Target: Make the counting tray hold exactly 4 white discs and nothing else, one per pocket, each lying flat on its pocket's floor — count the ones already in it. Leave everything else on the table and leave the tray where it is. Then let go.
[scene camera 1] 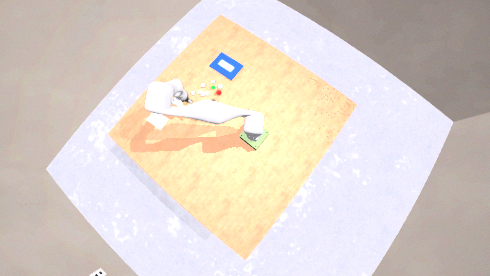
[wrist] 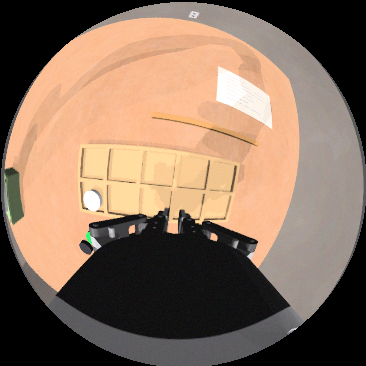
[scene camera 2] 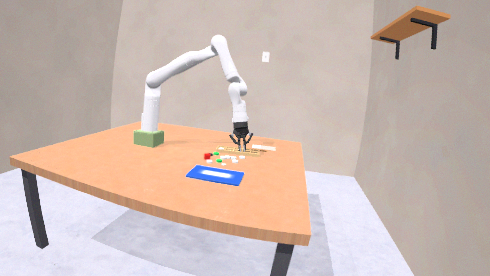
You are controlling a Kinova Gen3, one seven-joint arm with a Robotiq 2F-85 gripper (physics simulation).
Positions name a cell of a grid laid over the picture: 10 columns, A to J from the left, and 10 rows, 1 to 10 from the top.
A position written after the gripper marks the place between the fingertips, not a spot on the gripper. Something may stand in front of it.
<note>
The gripper (wrist: E6) is part open and touches a wooden counting tray (wrist: D5).
</note>
